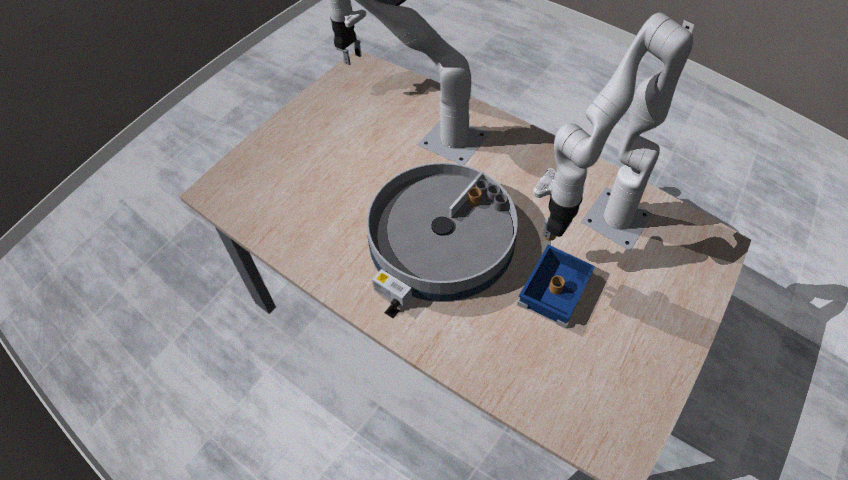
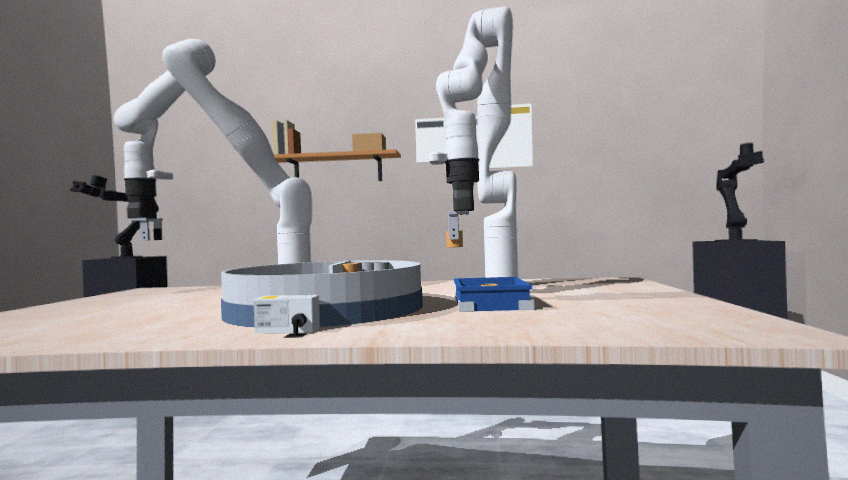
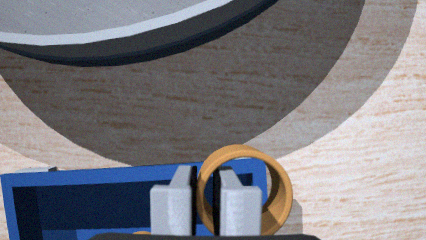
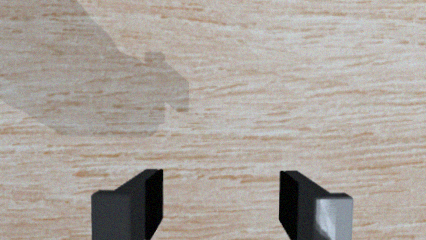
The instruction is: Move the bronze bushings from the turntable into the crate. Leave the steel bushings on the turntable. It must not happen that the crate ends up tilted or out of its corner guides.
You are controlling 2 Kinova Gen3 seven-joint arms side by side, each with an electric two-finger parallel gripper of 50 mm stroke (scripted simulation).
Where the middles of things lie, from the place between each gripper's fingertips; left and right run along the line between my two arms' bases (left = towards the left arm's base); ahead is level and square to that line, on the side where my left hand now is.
The blue crate [image 1: 576, 272] is 140 mm below my left hand [image 2: 454, 239], 80 mm to the left of it and 50 mm ahead of it. Round my left hand: turntable [image 1: 411, 228]: 280 mm to the right, 110 mm below, 70 mm ahead.
Now: the turntable 370 mm ahead of my right hand [image 2: 151, 240], 610 mm to the left of it and 130 mm below it. The rest, counted from my right hand: blue crate: 350 mm ahead, 970 mm to the left, 160 mm below.
